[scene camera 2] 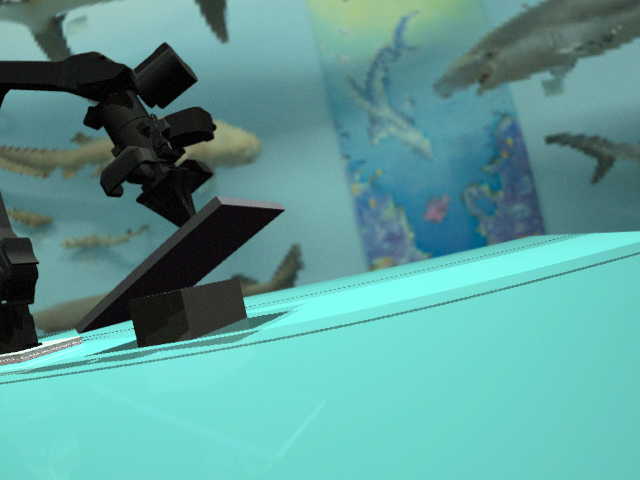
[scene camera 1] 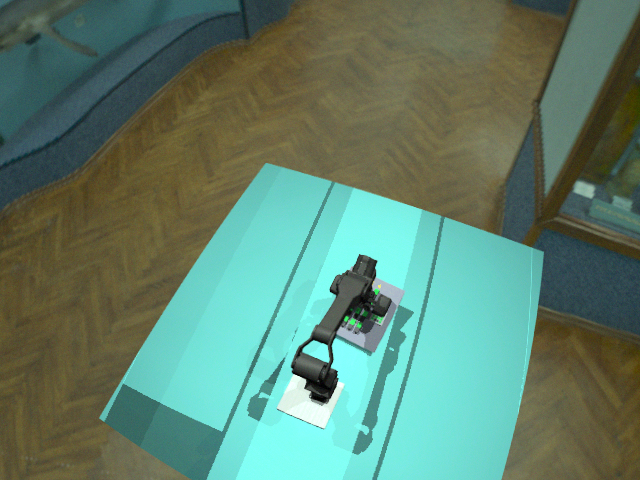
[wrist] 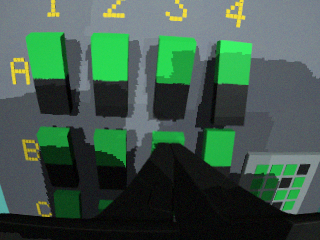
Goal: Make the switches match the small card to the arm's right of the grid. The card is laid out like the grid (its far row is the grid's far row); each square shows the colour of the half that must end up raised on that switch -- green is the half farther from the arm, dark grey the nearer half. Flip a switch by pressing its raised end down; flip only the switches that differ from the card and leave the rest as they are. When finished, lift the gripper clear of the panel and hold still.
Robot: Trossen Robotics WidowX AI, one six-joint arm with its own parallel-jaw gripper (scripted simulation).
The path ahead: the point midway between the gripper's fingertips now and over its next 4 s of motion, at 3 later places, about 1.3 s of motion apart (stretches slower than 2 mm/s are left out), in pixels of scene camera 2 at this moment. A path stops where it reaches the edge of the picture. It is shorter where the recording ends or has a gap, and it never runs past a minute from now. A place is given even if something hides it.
My gripper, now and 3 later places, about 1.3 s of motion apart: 196,233; 198,236; 157,203; 175,244
